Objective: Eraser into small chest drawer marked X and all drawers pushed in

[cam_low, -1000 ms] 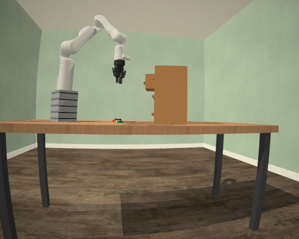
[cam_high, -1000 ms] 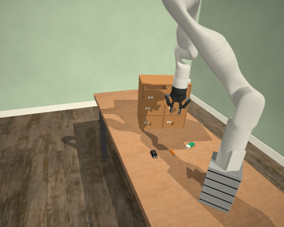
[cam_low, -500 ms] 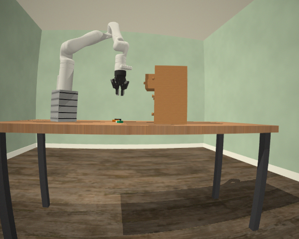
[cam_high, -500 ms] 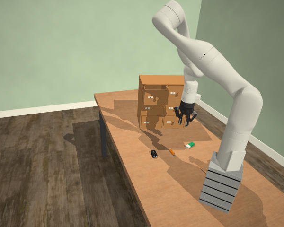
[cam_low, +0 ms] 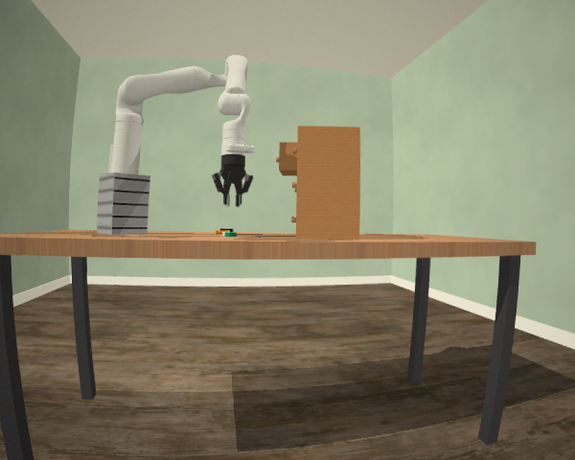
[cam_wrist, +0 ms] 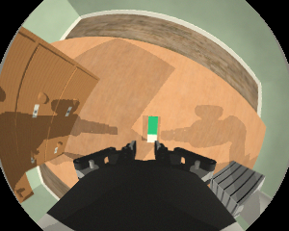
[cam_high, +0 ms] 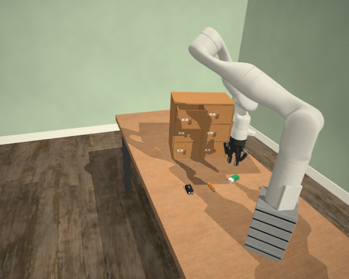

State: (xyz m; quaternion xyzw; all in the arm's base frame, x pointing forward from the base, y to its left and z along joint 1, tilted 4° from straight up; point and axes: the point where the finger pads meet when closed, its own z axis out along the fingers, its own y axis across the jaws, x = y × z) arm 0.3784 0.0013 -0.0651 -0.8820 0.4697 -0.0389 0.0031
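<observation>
The white eraser is 10 cm below my hand, 2 cm to the right of it and 1 cm behind it. Round my hand: black block: 23 cm to the left, 10 cm below, 7 cm behind; orange pencil stub: 12 cm to the left, 10 cm below, 5 cm behind.
</observation>
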